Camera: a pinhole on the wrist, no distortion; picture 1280 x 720 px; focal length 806.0 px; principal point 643.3 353.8 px. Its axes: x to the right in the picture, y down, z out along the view. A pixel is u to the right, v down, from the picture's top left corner.
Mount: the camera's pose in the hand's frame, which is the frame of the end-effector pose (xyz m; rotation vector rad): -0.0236 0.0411 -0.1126 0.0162 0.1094 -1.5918
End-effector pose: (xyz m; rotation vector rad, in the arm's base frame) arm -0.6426 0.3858 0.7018 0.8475 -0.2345 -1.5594
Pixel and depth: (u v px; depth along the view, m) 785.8 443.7 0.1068
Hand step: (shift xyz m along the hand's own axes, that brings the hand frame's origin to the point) -0.0060 0.0135 -0.0085
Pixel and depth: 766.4 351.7 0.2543
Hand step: -0.0104 -0.0180 0.1374
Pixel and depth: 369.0 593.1 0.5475
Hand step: 0.1751 0.1796 0.4372
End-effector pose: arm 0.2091 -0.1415 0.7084 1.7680 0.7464 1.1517
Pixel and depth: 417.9 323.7 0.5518
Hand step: -0.0083 0.1510 0.4499
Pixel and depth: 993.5 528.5 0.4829
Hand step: 0.1038 -0.2088 0.3451
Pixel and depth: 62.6 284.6 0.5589
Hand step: -0.0290 0.3985 0.4782
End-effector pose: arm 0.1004 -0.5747 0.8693 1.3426 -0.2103 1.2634
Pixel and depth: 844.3 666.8 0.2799
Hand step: 0.0994 -0.0531 0.1539
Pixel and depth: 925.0 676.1 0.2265
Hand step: 0.0780 -0.0578 0.1011
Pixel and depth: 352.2 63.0 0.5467
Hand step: -0.1838 0.1980 0.4588
